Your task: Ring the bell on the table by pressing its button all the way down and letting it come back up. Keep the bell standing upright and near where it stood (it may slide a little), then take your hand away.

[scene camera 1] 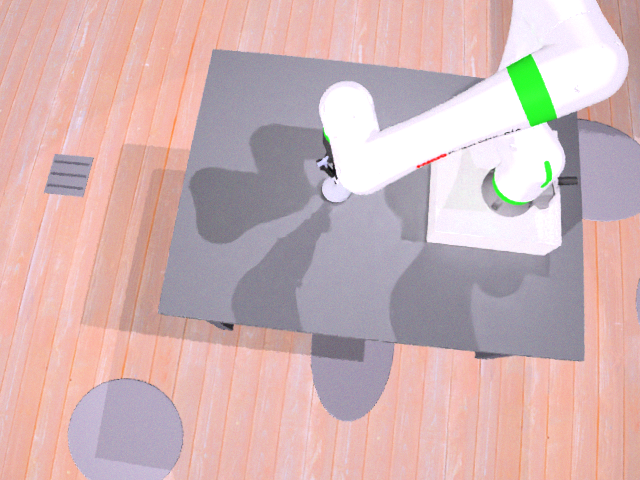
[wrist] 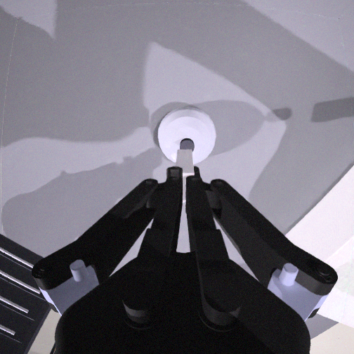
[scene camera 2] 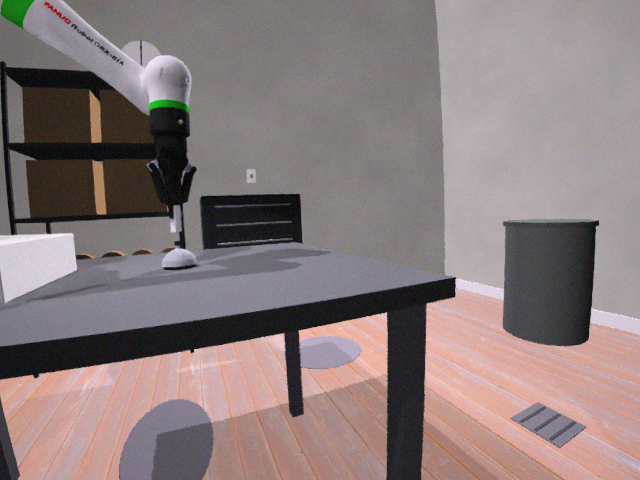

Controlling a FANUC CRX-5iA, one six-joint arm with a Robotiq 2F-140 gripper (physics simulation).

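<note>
A small white domed bell stands upright on the grey table. Its dark button shows at the top of the dome in the wrist view, close to the fingertips in that picture. My gripper is shut and empty, pointing down. In scene camera 2 a gap shows between its pale fingertips and the bell's top. In scene camera 1 the arm hides the fingertips and part of the bell's right side.
The arm's white square base stands at one end of the table. Beyond the table are a black slatted cabinet, a shelf rack with brown boxes, and a dark bin on the floor.
</note>
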